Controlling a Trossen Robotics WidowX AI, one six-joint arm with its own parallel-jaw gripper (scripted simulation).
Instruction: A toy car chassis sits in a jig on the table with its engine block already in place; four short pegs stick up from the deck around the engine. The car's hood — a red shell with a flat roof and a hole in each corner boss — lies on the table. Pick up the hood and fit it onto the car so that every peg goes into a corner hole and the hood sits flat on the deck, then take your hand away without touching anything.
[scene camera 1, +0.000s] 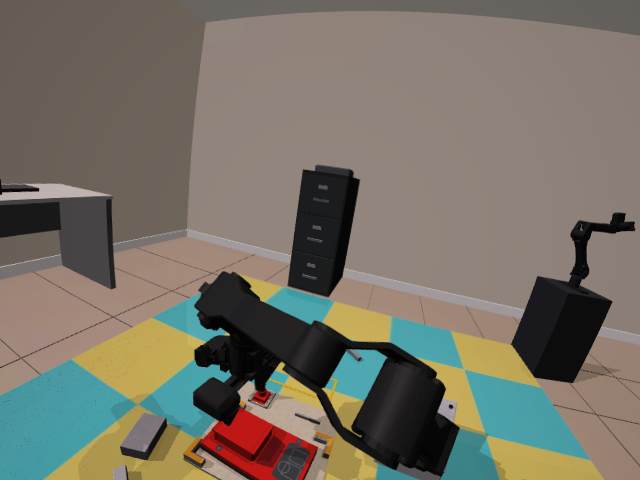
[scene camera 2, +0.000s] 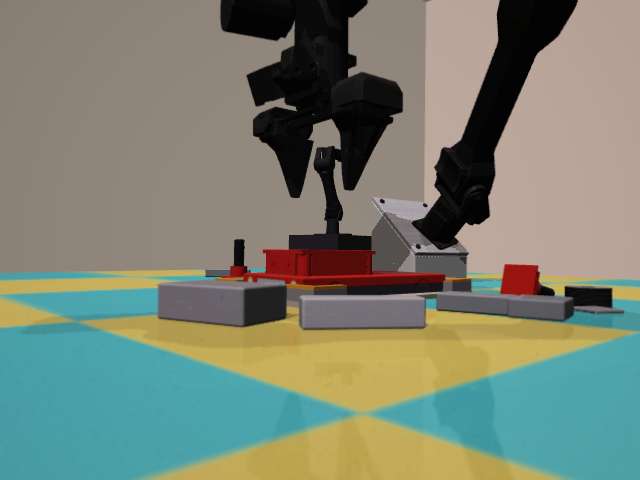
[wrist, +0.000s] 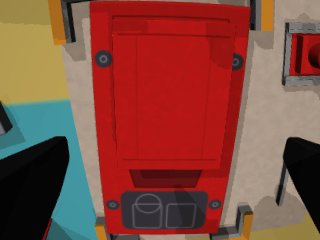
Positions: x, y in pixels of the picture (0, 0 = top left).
Labels:
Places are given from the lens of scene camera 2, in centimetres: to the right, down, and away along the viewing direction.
my gripper (scene camera 2: 320, 194): 0, -5, 54
red hood (scene camera 2: 282, 262): -4, 2, 51

